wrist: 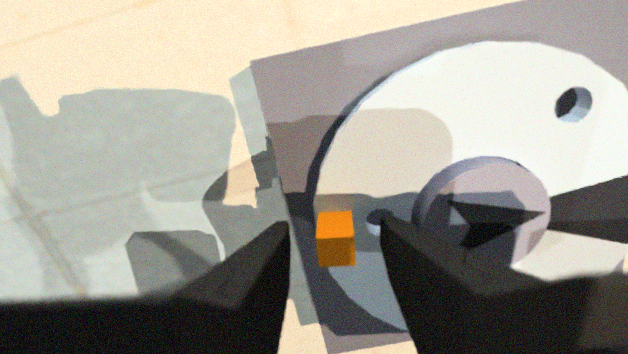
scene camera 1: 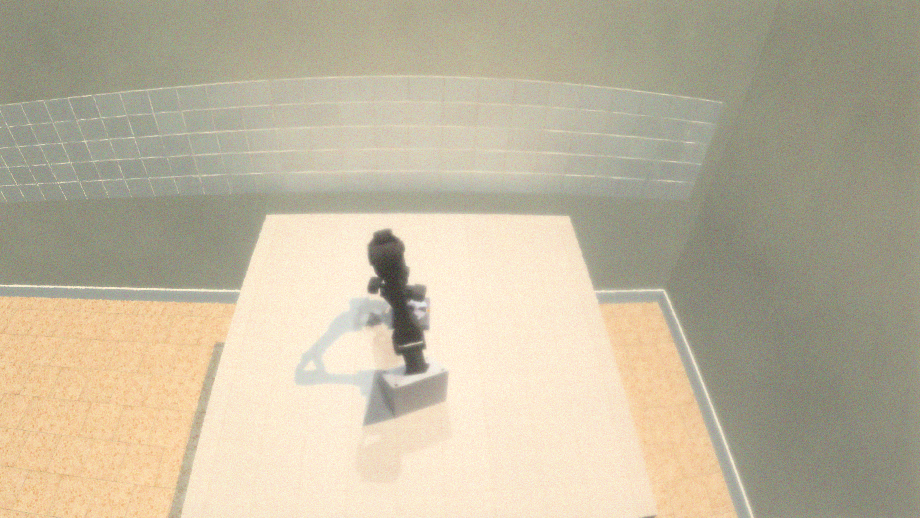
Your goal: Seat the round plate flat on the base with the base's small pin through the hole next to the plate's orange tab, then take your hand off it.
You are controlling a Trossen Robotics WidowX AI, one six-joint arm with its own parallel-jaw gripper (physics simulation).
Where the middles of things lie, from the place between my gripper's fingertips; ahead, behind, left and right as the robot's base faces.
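As for the round plate (wrist: pixel 490 98), my hand is 1 cm short of it and 5 cm to the left of it. The round hub (wrist: pixel 490 205) is 1 cm ahead of my hand and 5 cm to the right of it, while the square grey base (wrist: pixel 306 94) is 1 cm ahead of my hand, 5 cm to the right of it and 2 cm below it.
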